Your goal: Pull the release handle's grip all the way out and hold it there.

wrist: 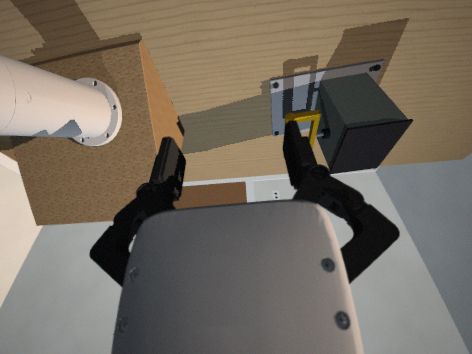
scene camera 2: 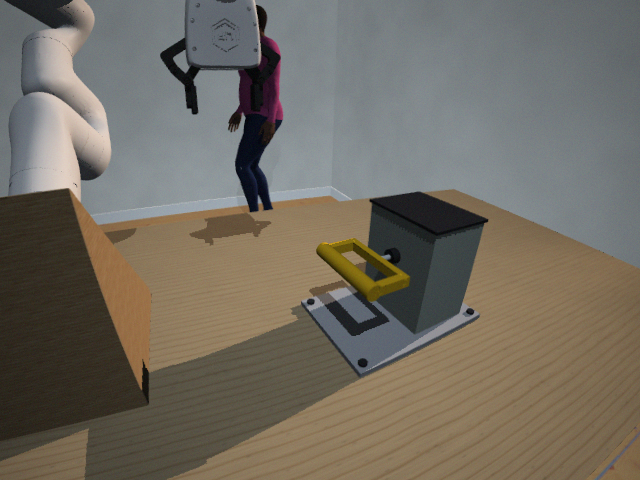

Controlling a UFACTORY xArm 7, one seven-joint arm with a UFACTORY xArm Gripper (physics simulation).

Labels:
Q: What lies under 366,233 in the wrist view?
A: My gripper.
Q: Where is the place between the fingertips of my gripper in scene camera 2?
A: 226,112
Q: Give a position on a grey base plate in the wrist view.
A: At 297,93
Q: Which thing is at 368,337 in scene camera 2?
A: A grey base plate.

